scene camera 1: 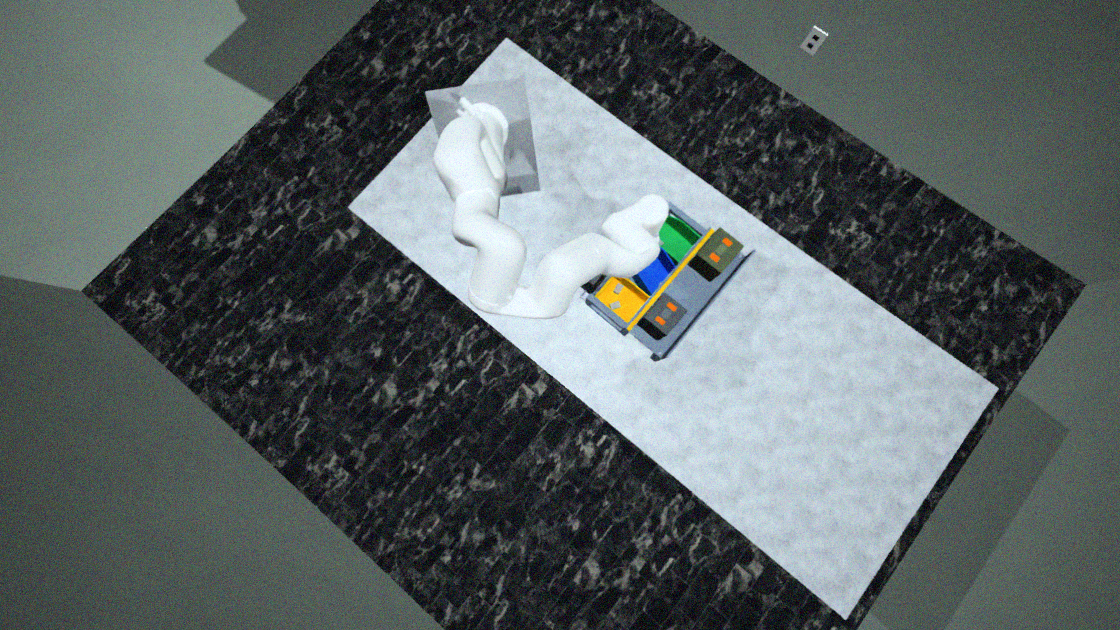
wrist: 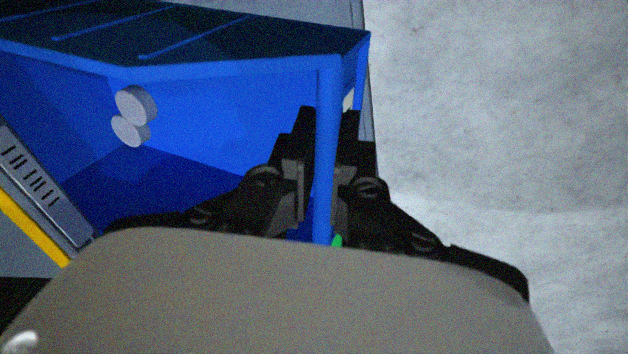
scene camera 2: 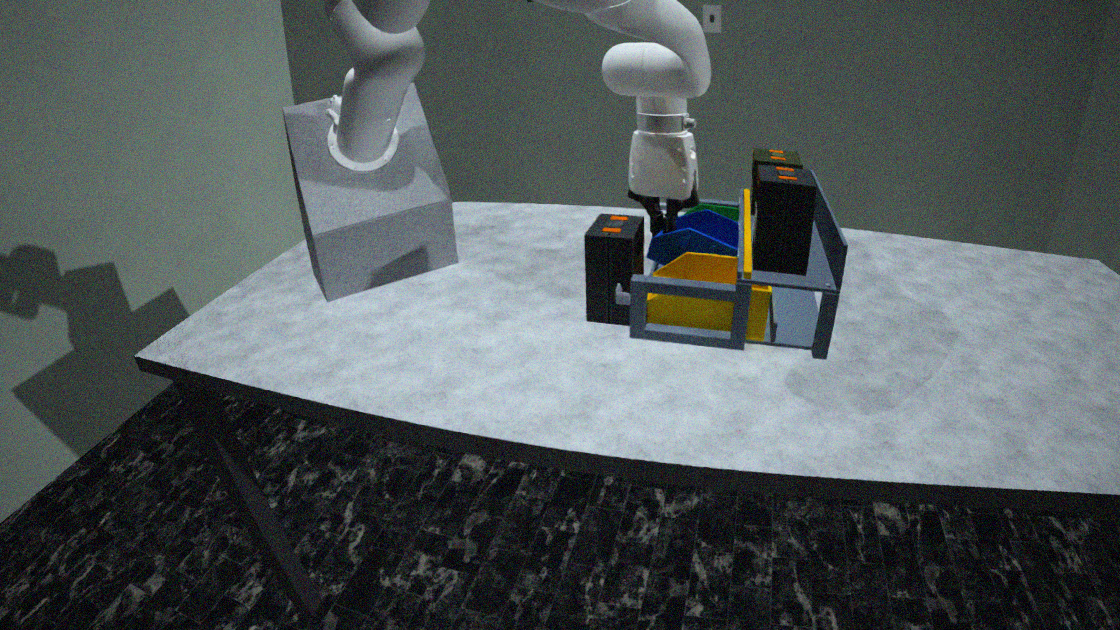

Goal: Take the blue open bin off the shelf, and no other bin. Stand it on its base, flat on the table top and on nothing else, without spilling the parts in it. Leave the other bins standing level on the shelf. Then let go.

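Frame: origin at the arm's base, x up, y ahead, z left, level; centimetres.
Seen in the pictures: gripper, between the fingertips: (wrist: pixel 328 137) (scene camera 2: pixel 663 238); arm's base, origin of its link: (scene camera 2: pixel 362 141).
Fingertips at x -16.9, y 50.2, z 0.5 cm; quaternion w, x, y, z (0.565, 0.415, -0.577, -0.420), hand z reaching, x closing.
Note:
Offsets run from my fingertips to a thing's top centre. "pt": to the spot under its first point. Level surfaces: height alone.
The blue open bin {dx +4.0, dy +7.9, dz -1.4 cm} (scene camera 1: pixel 656 274) (scene camera 2: pixel 693 244) (wrist: pixel 210 115) is between the yellow bin (scene camera 1: pixel 618 300) (scene camera 2: pixel 689 310) and the green bin {dx +1.2, dy +9.0, dz +10.2 cm} (scene camera 1: pixel 679 236) (scene camera 2: pixel 716 210). Its blue walls show above the yellow bin in the second scene view; its base is hidden there. Two round light parts {pt dx -4.3, dy +13.0, dz -1.3 cm} (wrist: pixel 132 116) lie together inside it. My gripper (scene camera 2: pixel 663 227) (wrist: pixel 328 137) points down and is shut on the bin's wall at the end away from the yellow rail. The arm hides the gripper in the first scene view. The grey shelf (scene camera 1: pixel 693 296) (scene camera 2: pixel 740 317) (wrist: pixel 55 200) stands on the table {dx -6.9 cm} (scene camera 1: pixel 822 407) (scene camera 2: pixel 391 344).
A black box {dx +6.3, dy -6.1, dz -11.5 cm} (scene camera 2: pixel 614 270) with orange marks stands on the table at the shelf's open side. Two more dark boxes, one nearer {dx +15.5, dy +16.3, dz -13.9 cm} (scene camera 1: pixel 664 313) (scene camera 2: pixel 785 223) and one farther {dx +13.0, dy +18.8, dz +9.0 cm} (scene camera 1: pixel 720 249) (scene camera 2: pixel 775 156), stand on the shelf's upper board behind the yellow rail {dx +4.3, dy +13.1, dz -1.8 cm} (scene camera 1: pixel 669 282) (scene camera 2: pixel 746 235). The arm's grey pedestal (scene camera 1: pixel 522 148) (scene camera 2: pixel 383 227) stands left.

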